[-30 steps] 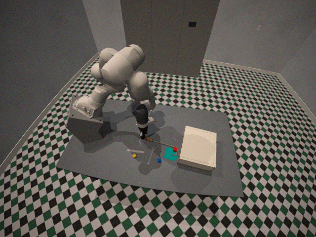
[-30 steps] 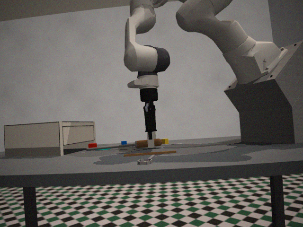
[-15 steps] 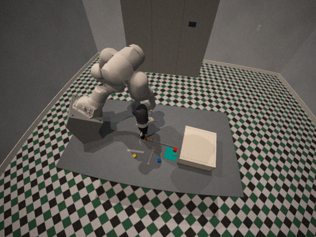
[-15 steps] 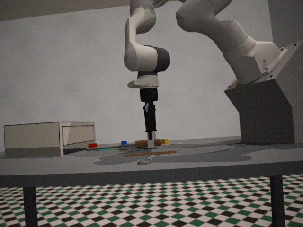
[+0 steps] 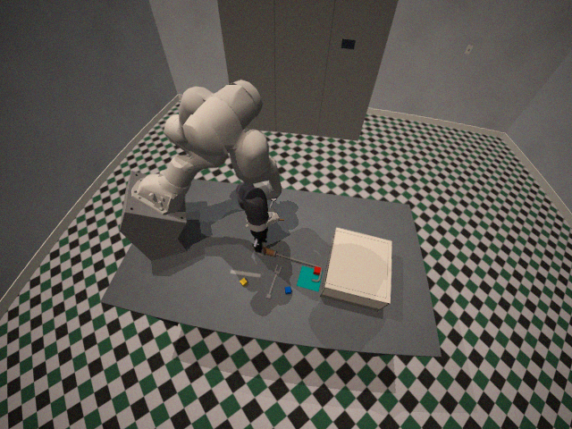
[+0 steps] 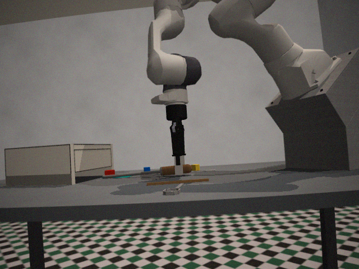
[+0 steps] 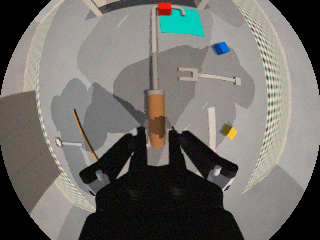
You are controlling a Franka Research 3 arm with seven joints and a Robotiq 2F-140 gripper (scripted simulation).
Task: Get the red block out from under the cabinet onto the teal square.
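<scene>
The grey stick is 12 cm to the right of my hand, 7 cm behind it and 4 cm below it. The rest, counted from my hand: grey forked tool (16 cm to the right, 7 cm ahead, 3 cm below); then hook tool (13 cm ahead, 7 cm to the right, 2 cm below); then yellow block (17 cm to the right, 7 cm behind, 2 cm below).
</scene>
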